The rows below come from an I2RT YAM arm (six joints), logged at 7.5 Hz.
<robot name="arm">
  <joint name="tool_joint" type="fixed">
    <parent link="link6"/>
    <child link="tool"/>
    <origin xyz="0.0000 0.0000 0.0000" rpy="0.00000 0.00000 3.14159"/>
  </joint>
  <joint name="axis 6" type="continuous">
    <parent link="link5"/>
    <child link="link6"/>
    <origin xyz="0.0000 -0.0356 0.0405" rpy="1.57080 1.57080 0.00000"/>
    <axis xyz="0 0 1"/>
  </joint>
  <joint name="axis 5" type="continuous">
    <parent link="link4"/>
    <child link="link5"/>
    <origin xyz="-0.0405 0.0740 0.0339" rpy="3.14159 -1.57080 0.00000"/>
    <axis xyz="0 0 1"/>
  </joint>
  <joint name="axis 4" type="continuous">
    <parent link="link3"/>
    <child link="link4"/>
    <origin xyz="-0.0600 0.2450 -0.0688"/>
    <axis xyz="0 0 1"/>
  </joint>
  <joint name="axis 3" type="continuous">
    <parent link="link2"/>
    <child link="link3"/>
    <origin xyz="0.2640 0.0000 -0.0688" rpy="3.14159 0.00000 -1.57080"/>
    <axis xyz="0 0 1"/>
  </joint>
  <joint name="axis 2" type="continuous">
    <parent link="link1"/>
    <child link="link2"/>
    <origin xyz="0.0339 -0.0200 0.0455" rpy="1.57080 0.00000 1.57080"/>
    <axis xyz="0 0 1"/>
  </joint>
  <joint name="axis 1" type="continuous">
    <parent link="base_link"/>
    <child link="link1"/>
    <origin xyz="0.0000 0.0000 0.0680" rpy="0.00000 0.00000 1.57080"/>
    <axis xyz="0 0 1"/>
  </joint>
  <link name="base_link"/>
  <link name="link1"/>
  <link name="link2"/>
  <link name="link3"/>
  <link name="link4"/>
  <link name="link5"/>
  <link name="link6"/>
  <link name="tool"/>
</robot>
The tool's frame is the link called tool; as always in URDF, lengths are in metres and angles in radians. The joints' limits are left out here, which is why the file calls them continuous.
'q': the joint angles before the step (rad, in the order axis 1, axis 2, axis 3, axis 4, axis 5, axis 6). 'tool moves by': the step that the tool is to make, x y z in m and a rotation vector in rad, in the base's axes. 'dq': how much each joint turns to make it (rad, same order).
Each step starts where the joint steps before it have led.
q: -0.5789, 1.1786, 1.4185, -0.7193, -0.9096, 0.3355
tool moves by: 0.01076, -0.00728, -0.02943, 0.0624, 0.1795, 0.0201
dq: 0.0000, 0.0740, 0.0012, -0.1742, 0.0095, -0.0796
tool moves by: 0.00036, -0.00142, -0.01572, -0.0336, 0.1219, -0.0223
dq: 0.0042, 0.0255, -0.0031, -0.1100, 0.0862, -0.0722
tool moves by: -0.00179, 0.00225, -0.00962, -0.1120, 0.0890, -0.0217
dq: 0.0187, -0.0004, -0.0122, -0.0560, 0.1366, -0.0775
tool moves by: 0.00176, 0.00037, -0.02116, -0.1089, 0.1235, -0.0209
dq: 0.0240, 0.0088, -0.0515, -0.0241, 0.1553, -0.0617
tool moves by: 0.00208, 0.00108, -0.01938, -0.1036, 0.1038, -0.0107
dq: 0.0268, 0.0065, -0.0549, 0.0039, 0.1412, -0.0427
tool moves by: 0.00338, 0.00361, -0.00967, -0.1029, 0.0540, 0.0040
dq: 0.0358, 0.0000, -0.0328, 0.0243, 0.1174, -0.0283
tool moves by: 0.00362, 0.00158, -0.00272, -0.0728, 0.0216, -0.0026
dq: 0.0233, 0.0034, -0.0084, 0.0218, 0.0782, -0.0129
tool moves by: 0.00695, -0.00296, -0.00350, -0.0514, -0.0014, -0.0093
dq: 0.0080, 0.0168, -0.0058, 0.0447, 0.0485, -0.0074
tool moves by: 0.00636, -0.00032, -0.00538, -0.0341, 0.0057, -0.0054
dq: 0.0145, 0.0153, -0.0118, 0.0362, 0.0388, 0.0005
